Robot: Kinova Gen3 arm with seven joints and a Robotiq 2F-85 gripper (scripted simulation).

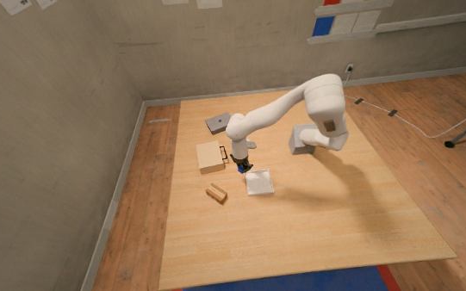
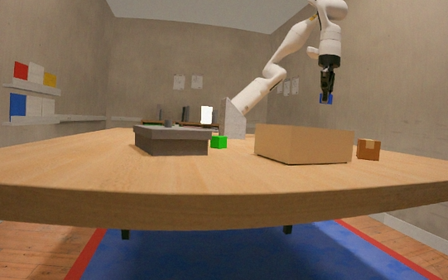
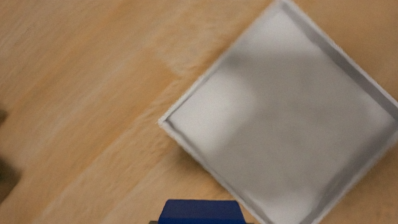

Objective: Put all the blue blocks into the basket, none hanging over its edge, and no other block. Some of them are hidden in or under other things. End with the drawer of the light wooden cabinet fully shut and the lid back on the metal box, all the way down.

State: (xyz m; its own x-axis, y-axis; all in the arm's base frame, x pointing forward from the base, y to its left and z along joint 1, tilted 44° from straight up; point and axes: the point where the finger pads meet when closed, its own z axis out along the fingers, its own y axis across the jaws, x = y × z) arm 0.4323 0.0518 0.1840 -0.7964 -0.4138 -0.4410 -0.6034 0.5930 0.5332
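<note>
My gripper is now 90 mm past the white basket, 20 mm to the right of it and 170 mm above it. The rest, counted from my hand: brown cardboard box (160 mm ahead, 40 mm to the left, 140 mm below); then red block (140 mm ahead, 60 mm to the left, 160 mm below); then drawer (140 mm ahead, 210 mm to the right, 140 mm below).
</note>
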